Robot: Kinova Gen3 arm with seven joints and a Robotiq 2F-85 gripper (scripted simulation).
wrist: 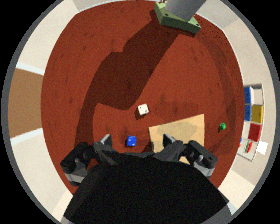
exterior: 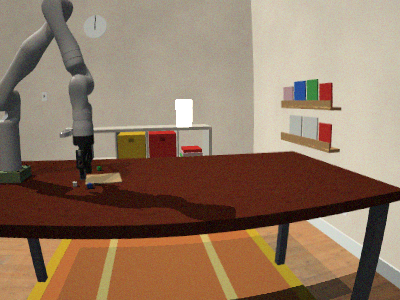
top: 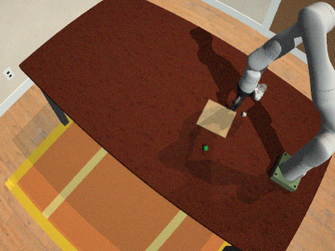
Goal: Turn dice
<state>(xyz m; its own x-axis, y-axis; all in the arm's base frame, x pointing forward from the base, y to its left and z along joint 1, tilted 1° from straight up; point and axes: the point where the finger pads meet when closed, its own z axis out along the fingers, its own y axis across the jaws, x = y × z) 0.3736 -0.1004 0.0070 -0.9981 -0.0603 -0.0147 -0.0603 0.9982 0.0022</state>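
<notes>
Right now my hand is 1 cm short of the blue die, 1 cm to the left of it and 4 cm above it. The rest, counted from my hand: white die (5 cm behind, 1 cm to the left, 4 cm below); then green die (2 cm behind, 25 cm to the left, 4 cm below); then tan mat (4 cm ahead, 11 cm to the left, 4 cm below).
</notes>
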